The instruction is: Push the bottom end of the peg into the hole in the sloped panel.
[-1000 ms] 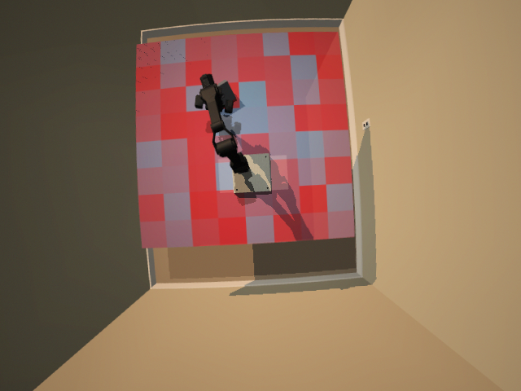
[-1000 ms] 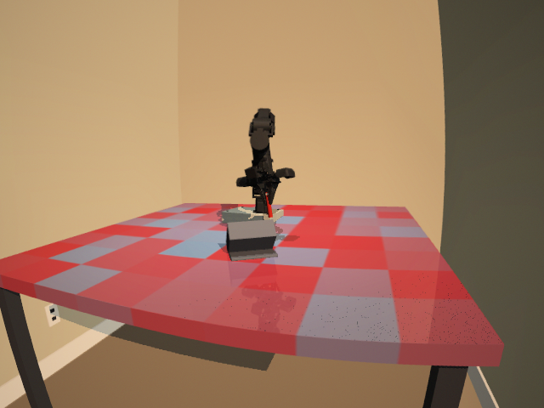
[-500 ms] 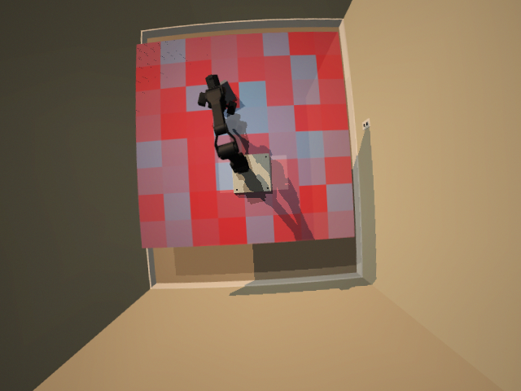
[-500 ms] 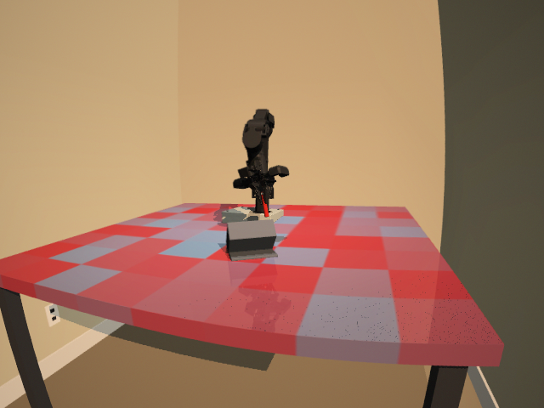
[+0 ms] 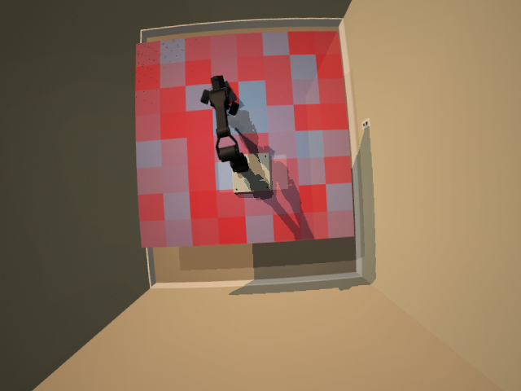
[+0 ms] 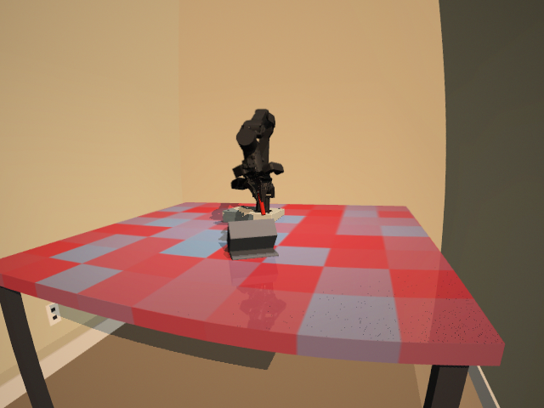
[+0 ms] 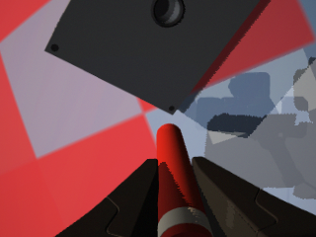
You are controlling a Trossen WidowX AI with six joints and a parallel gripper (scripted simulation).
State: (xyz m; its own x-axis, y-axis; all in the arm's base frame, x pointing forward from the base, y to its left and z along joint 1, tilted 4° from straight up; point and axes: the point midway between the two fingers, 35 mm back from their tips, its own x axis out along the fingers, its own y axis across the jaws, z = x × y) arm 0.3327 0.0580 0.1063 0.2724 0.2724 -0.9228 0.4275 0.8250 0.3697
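Right now the dark sloped panel is 10 cm ahead of my gripper tip, 9 cm below it and 1 cm to the right of it. Also, from my gripper tip: red peg 2 cm above, 1 cm behind.
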